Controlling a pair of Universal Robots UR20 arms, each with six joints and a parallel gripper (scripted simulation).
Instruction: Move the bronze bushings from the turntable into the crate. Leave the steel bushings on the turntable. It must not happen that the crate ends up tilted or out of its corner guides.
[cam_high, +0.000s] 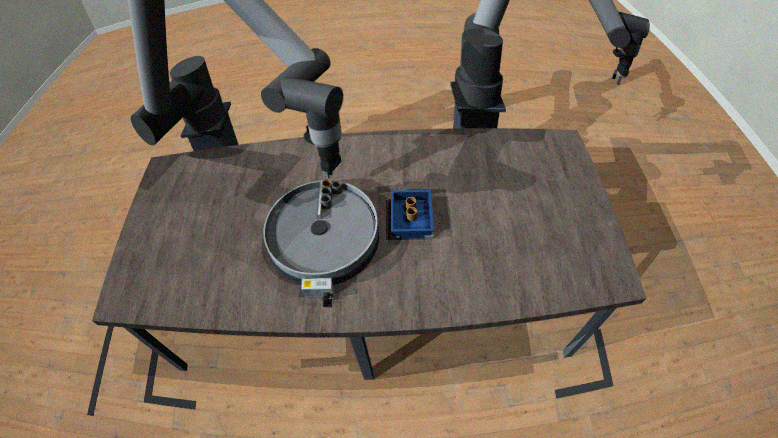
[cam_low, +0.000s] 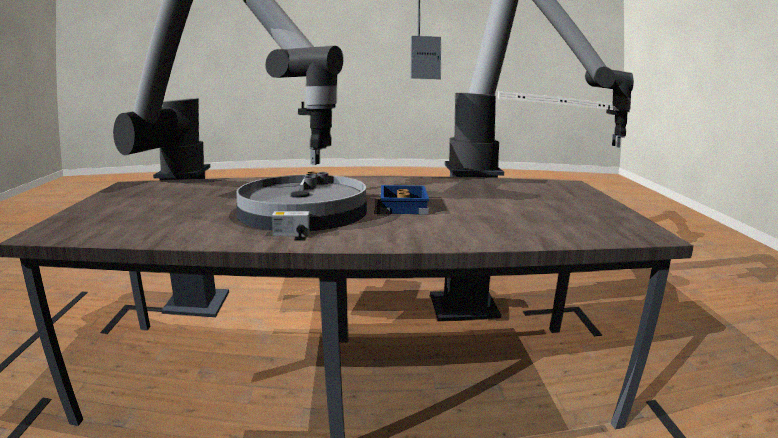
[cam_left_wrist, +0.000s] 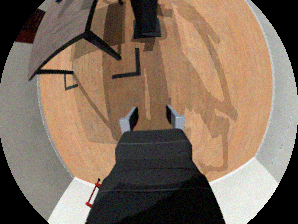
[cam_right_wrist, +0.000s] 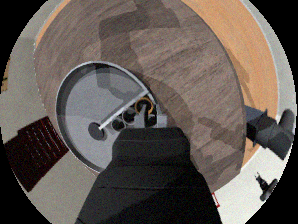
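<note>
My right hand is 300 mm to the right of the blue crate, 130 mm short of it and 110 mm above it.
</note>
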